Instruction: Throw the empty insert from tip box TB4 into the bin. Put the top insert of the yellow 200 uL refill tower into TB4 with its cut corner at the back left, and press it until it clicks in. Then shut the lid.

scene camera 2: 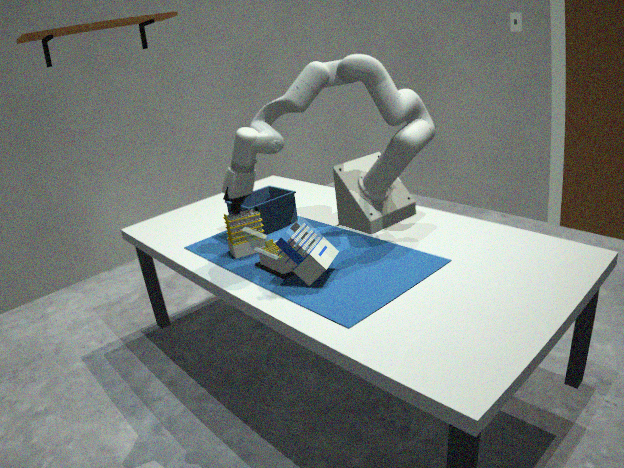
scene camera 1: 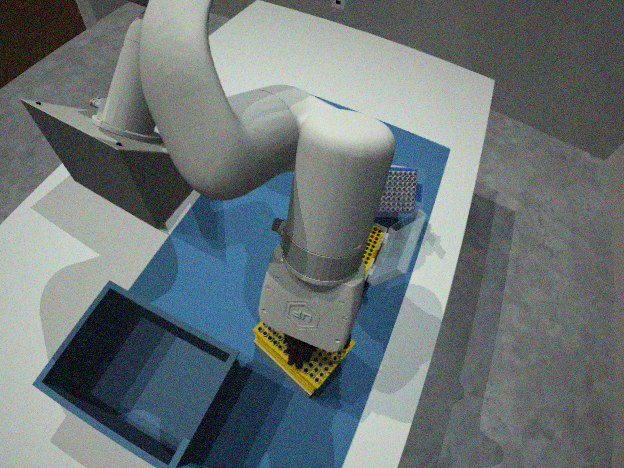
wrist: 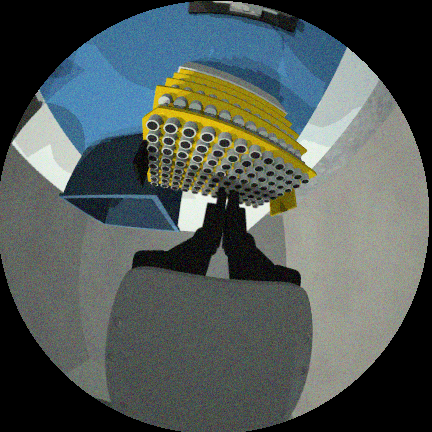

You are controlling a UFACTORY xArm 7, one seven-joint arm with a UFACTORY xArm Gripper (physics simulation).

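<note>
The yellow refill tower [scene camera 1: 322, 366] [scene camera 2: 245, 232] [wrist: 210, 150] stands as a stack of yellow inserts; its top one carries rows of grey, open-topped tips. My gripper [scene camera 1: 298, 356] [scene camera 2: 233, 207] [wrist: 225, 202] is shut with its black fingertips together and nothing between them. The tips are over or at the top insert, near its middle along the long side; contact is unclear. The open tip box [scene camera 2: 273, 262] has a yellow insert [scene camera 1: 372, 246] [scene camera 2: 272, 247] with dark holes and a raised clear lid [scene camera 1: 399, 250]. No TB4 label is readable. The arm hides part of the box in the scene camera 1 view.
The blue bin [scene camera 1: 166, 327] [scene camera 2: 278, 215] [wrist: 107, 165] stands beside the tower. A blue-and-white rack [scene camera 1: 399, 191] [scene camera 2: 313, 251] stands past the box and looks tilted in the scene camera 2 view. The robot base [scene camera 2: 360, 201] is behind the blue mat [scene camera 1: 216, 282] [scene camera 2: 383, 272].
</note>
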